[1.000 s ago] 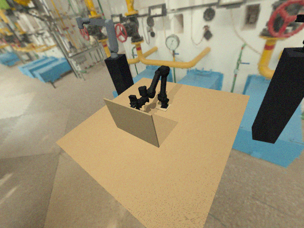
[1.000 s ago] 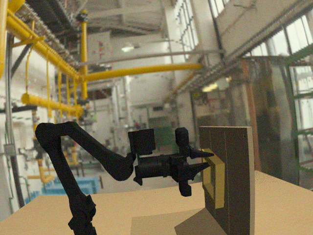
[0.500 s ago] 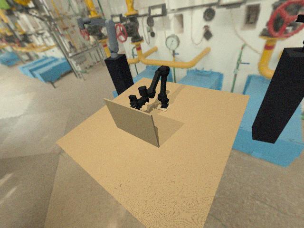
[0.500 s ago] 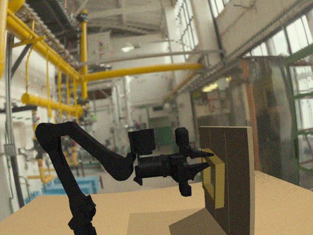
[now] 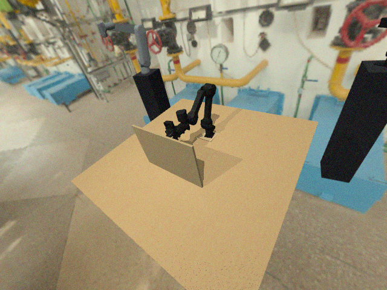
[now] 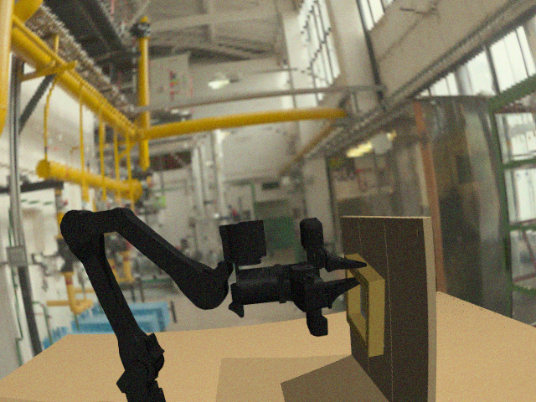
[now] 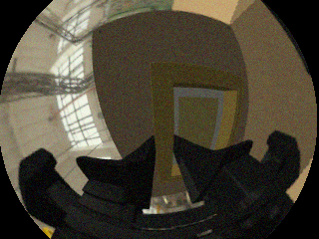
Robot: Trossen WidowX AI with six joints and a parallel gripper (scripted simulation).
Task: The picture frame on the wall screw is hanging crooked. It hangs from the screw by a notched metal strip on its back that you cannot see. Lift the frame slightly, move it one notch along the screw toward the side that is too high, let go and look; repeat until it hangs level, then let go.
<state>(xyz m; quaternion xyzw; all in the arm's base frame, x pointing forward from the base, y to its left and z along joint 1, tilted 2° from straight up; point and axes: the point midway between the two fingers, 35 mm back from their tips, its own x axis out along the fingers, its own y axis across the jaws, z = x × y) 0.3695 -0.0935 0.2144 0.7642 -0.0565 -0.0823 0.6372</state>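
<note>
Now: the yellow picture frame 10 mm to the left of my gripper tip and 50 mm below it. Also, from my gripper tip: tan wall panel (20 mm ahead, 10 mm to the left, 70 mm below).
</note>
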